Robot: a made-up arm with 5 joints. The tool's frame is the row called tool. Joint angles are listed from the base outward. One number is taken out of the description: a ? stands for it. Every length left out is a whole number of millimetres.
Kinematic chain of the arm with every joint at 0, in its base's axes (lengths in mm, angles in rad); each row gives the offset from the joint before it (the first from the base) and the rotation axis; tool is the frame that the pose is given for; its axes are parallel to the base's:
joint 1: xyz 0 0 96 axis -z
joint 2: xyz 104 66 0 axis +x
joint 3: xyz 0 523 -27 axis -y
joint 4: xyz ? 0 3 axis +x
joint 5: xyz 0 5 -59 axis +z
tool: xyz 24 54 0
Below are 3 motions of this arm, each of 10 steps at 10 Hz.
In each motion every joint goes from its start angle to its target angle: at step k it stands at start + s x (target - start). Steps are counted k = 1, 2, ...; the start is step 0. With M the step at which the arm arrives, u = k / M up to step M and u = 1 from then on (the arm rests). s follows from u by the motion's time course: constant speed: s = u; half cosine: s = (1 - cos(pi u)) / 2; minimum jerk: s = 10 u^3 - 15 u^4 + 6 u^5.
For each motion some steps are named. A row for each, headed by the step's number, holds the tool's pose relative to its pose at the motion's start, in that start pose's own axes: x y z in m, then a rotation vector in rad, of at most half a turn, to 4 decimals.
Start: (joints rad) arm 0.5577 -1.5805 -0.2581 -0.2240 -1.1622
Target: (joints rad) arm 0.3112 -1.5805 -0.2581 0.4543 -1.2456
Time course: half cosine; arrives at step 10
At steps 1, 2, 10:
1: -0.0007 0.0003 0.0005 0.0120 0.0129 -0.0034
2: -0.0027 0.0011 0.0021 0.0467 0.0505 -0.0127
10: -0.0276 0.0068 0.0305 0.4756 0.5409 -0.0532

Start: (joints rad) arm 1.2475 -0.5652 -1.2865 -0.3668 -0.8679
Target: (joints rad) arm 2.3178 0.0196 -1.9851 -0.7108 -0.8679
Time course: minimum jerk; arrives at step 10
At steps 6, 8, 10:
6: 0.2424 -0.2309 0.2957 -0.0316 0.6757 0.6401
8: 0.3985 -0.3278 0.3243 0.0936 0.8276 0.9097
10: 0.4344 -0.3493 0.3222 0.1323 0.8519 0.9676

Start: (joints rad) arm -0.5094 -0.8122 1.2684 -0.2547 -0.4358
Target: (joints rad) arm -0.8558 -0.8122 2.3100 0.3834 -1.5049
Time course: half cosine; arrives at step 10
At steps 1, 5, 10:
1: 0.0024 0.0010 0.0035 0.0326 -0.0188 -0.0323
5: 0.0388 0.0018 0.0836 0.7568 -0.2203 -0.5638
10: 0.0582 -0.0211 0.1680 1.6004 -0.0982 -0.8124

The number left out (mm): -75
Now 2 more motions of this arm.
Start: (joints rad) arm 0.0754 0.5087 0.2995 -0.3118 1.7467
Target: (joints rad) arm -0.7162 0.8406 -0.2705 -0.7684 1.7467
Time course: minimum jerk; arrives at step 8
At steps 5, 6, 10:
5: -0.1492 0.2352 0.2516 0.4489 -0.0506 0.7376
6: -0.2094 0.2581 0.3011 0.5255 -0.0429 0.9472
10: -0.2472 0.2649 0.3279 0.5644 -0.0363 1.0789

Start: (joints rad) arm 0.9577 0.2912 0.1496 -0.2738 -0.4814
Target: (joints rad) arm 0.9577 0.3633 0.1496 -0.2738 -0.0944
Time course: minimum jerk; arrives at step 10
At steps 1, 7, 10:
1: -0.0001 0.0001 0.0003 0.0005 0.0003 0.0032
7: -0.0120 0.0035 0.0337 0.0561 0.0211 0.3151
10: -0.0144 0.0033 0.0404 0.0679 0.0232 0.3765

